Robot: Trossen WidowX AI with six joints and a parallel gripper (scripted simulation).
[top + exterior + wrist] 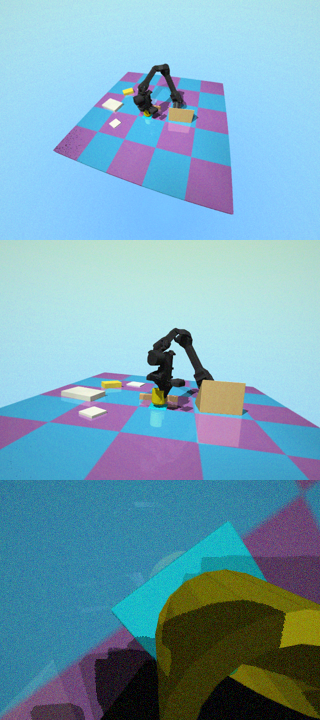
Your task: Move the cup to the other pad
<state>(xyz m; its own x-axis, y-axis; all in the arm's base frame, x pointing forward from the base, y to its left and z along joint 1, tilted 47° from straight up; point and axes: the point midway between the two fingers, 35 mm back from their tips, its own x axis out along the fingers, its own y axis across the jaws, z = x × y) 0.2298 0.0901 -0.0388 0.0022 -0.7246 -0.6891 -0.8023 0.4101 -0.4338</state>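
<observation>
The cyan pad lies 60 mm below my gripper tip, 20 mm to the right of it and 20 mm ahead of it. Round my gripper tip: red marble: 30 mm to the right, 20 mm below, 10 mm ahead; blue marble: 20 mm to the right, 20 mm below, 20 mm ahead; yellow cup: 20 mm to the right, 20 mm ahead.
</observation>
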